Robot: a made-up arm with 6 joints.
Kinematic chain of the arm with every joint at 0, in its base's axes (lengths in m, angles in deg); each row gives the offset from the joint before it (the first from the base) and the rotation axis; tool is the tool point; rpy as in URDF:
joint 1: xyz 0 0 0.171 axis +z
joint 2: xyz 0 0 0 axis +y
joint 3: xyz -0.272 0 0.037 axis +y
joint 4: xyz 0.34 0 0.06 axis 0.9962 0 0.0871
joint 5: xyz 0 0 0 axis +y
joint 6: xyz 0.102 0 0.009 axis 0.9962 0 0.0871
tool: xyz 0 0 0 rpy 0 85 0
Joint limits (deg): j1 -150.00..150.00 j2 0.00..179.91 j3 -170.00..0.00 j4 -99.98..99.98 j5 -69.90..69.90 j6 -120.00..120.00
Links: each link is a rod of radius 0.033 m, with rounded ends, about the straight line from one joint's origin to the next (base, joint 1, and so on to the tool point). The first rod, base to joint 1, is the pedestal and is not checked.
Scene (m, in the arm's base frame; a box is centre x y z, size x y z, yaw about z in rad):
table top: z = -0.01
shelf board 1: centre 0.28 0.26 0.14 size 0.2 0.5 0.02 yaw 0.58
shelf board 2: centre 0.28 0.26 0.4 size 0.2 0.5 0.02 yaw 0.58
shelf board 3: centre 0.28 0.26 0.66 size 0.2 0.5 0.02 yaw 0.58
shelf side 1: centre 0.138 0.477 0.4 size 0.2 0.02 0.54 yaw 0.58
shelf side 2: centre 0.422 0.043 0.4 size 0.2 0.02 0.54 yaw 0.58
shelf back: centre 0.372 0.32 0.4 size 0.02 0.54 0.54 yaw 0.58
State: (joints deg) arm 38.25 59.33 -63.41 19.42 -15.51 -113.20
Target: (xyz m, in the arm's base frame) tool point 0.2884 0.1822 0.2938
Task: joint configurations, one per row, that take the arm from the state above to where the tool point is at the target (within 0.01 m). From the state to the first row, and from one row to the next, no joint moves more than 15 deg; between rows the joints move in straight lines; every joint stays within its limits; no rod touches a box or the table.
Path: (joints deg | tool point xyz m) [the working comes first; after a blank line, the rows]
Joints at the target: 33.35 64.41 -35.26 20.08 -10.40 -113.20
Straight joint move there: touches shelf board 2.

1: 39.50 49.31 -57.62 19.37 -14.64 -113.20 | 0.2132 0.1646 0.5565
2: 40.75 39.29 -51.83 19.32 -13.78 -113.20 | 0.1717 0.1372 0.5562
3: 42.00 29.27 -46.04 19.27 -12.91 -113.20 | 0.1341 0.1106 0.5489
4: 38.40 21.85 -32.42 19.51 -8.22 -113.20 | 0.1429 0.1070 0.4685
5: 34.80 14.43 -18.80 19.74 -3.53 -113.20 | 0.1491 0.1010 0.3829
6: 31.20 7.01 -5.18 19.98 1.16 -113.20 | 0.1524 0.0931 0.2938
7: 31.74 21.36 -12.70 20.01 -1.73 -113.20 | 0.1772 0.1083 0.3091
8: 32.28 35.71 -20.22 20.03 -4.62 -113.20 | 0.2097 0.1291 0.3159
9: 32.82 50.06 -27.74 20.06 -7.51 -113.20 | 0.2477 0.1542 0.3115
10: 33.35 64.41 -35.26 20.08 -10.40 -113.20 | 0.2884 0.1822 0.2938

